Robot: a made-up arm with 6 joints. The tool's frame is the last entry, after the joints.
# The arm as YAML. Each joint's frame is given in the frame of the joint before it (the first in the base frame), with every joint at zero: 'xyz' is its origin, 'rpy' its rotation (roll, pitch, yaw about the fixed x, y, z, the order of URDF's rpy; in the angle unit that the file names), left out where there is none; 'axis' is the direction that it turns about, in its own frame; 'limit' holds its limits. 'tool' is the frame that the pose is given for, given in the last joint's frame.
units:
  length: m
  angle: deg
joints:
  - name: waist
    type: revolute
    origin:
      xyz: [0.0, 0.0, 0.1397]
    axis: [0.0, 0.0, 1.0]
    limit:
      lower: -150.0
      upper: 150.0
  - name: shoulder
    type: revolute
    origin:
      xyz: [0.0, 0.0, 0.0]
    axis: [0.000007, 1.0, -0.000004]
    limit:
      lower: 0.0
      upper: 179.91
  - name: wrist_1
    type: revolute
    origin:
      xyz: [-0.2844, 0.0, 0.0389]
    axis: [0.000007, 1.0, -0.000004]
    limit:
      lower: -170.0
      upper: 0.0
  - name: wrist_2
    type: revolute
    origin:
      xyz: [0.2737, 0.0, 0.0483]
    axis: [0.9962, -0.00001, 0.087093]
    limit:
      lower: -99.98
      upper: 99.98
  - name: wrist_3
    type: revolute
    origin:
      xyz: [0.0, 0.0, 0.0]
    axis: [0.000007, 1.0, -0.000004]
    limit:
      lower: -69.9
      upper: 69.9
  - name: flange
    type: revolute
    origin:
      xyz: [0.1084, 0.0, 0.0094]
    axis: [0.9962, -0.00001, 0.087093]
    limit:
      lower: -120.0
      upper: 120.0
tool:
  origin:
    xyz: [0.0, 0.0, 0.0]
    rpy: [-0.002, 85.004, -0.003]
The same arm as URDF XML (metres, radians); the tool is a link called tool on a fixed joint. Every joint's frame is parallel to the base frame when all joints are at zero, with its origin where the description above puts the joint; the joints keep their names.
<robot name="arm">
  <joint name="tool_joint" type="fixed">
    <parent link="link6"/>
    <child link="tool"/>
    <origin xyz="0 0 0" rpy="0 1.4836 -0.0001"/>
  </joint>
  <joint name="flange" type="revolute">
    <parent link="link5"/>
    <child link="link6"/>
    <origin xyz="0.1084 0 0.0094"/>
    <axis xyz="0.9962 0 0.0871"/>
    <limit lower="-2.0944" upper="2.0944"/>
  </joint>
  <joint name="wrist_3" type="revolute">
    <parent link="link4"/>
    <child link="link5"/>
    <origin xyz="0 0 0"/>
    <axis xyz="0 1 0"/>
    <limit lower="-1.22" upper="1.22"/>
  </joint>
  <joint name="wrist_2" type="revolute">
    <parent link="link3"/>
    <child link="link4"/>
    <origin xyz="0.2737 0 0.0483"/>
    <axis xyz="0.9962 0 0.0871"/>
    <limit lower="-1.745" upper="1.745"/>
  </joint>
  <joint name="wrist_1" type="revolute">
    <parent link="link2"/>
    <child link="link3"/>
    <origin xyz="-0.2844 0 0.0389"/>
    <axis xyz="0 1 0"/>
    <limit lower="-2.9671" upper="0"/>
  </joint>
  <joint name="shoulder" type="revolute">
    <parent link="link1"/>
    <child link="link2"/>
    <origin xyz="0 0 0"/>
    <axis xyz="0 1 0"/>
    <limit lower="0" upper="3.14"/>
  </joint>
  <joint name="waist" type="revolute">
    <parent link="base_link"/>
    <child link="link1"/>
    <origin xyz="0 0 0.1397"/>
    <axis xyz="0 0 1"/>
    <limit lower="-2.618" upper="2.618"/>
  </joint>
  <link name="base_link"/>
  <link name="link1"/>
  <link name="link2"/>
  <link name="link3"/>
  <link name="link4"/>
  <link name="link5"/>
  <link name="link6"/>
  <link name="tool"/>
</robot>

